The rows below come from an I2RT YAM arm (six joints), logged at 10 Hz.
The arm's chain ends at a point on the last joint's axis. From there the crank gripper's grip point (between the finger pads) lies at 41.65 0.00 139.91 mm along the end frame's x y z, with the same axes.
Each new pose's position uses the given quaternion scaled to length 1; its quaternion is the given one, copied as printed.
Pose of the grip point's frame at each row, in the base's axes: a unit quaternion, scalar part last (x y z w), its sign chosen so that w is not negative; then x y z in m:
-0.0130, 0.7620, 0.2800, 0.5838, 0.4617, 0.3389, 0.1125
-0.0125, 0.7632, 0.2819, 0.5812, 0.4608, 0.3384, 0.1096
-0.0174, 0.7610, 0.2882, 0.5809, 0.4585, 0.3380, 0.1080
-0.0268, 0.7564, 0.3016, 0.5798, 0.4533, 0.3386, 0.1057
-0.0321, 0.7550, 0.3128, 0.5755, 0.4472, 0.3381, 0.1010
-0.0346, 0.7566, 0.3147, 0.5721, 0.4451, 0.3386, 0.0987
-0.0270, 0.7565, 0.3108, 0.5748, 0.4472, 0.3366, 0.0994
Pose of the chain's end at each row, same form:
-0.0130, 0.7620, 0.2800, 0.5838, 0.3515, 0.2643, 0.1725
-0.0125, 0.7632, 0.2819, 0.5812, 0.3511, 0.2633, 0.1700
-0.0174, 0.7610, 0.2882, 0.5809, 0.3497, 0.2610, 0.1675
-0.0268, 0.7564, 0.3016, 0.5798, 0.3464, 0.2575, 0.1633
-0.0321, 0.7550, 0.3128, 0.5755, 0.3424, 0.2539, 0.1579
-0.0346, 0.7566, 0.3147, 0.5721, 0.3413, 0.2536, 0.1563
-0.0270, 0.7565, 0.3108, 0.5748, 0.3419, 0.2533, 0.1568

